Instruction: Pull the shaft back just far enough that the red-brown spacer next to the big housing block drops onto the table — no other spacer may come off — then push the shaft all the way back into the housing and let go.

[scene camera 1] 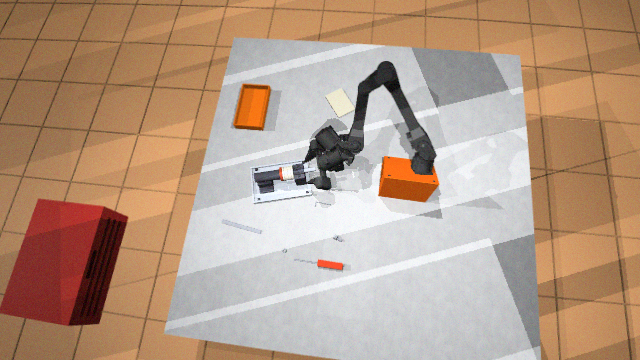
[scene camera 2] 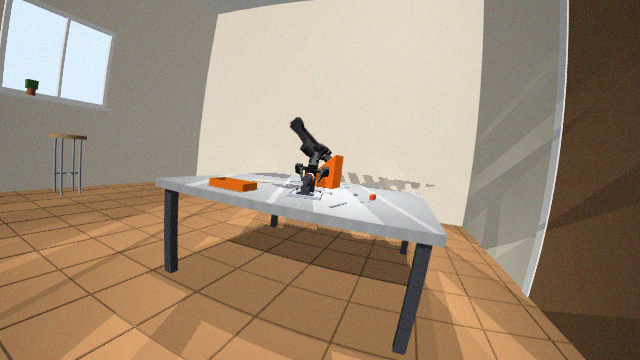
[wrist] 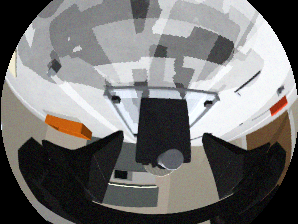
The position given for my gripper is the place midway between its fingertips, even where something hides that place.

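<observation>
I see an orange tray (scene camera 1: 252, 104), and I see a dark housing block (wrist: 161, 118) as well. My gripper (scene camera 1: 306, 172), which the wrist view shows too as my gripper (wrist: 165, 136), is open and holds nothing.
</observation>
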